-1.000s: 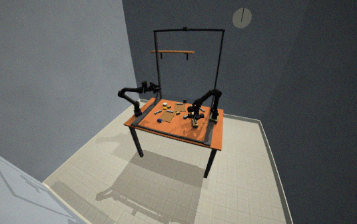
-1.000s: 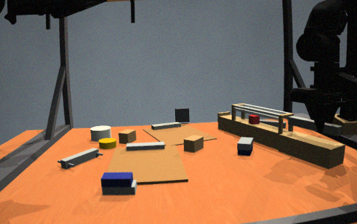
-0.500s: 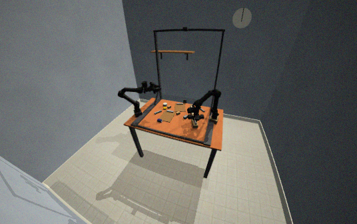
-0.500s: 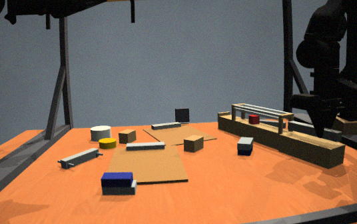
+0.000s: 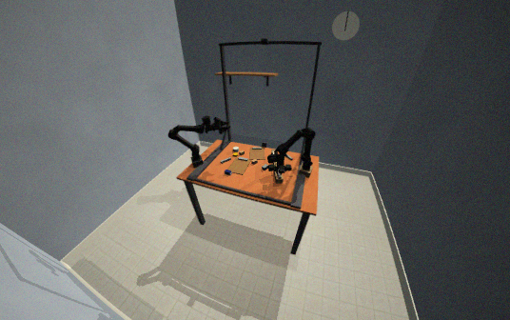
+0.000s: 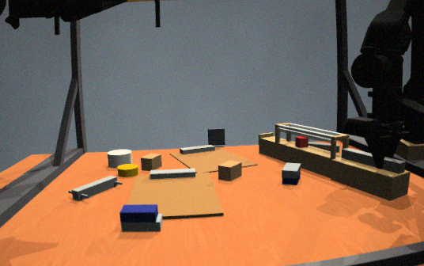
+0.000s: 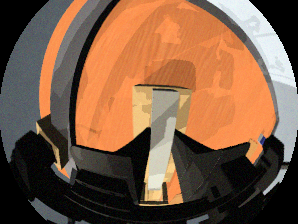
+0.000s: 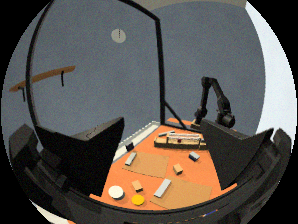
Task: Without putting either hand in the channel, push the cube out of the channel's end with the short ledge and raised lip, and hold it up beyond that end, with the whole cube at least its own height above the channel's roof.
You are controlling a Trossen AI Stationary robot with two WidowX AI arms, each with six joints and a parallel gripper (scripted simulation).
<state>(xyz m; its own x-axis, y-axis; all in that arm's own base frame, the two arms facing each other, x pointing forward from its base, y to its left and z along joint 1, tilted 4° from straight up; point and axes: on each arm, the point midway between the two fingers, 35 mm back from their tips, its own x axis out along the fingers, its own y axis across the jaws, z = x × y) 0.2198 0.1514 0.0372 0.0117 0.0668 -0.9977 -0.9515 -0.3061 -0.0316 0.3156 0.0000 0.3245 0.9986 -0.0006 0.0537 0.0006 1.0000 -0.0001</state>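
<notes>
My left gripper is now 220 mm past the tan channel, 40 mm to the left of it and 30 mm above it. Also, from my left hand: yellow disc 460 mm to the right, 320 mm behind, 70 mm below; pegged bar 530 mm to the right, 210 mm behind, 70 mm below.
</notes>
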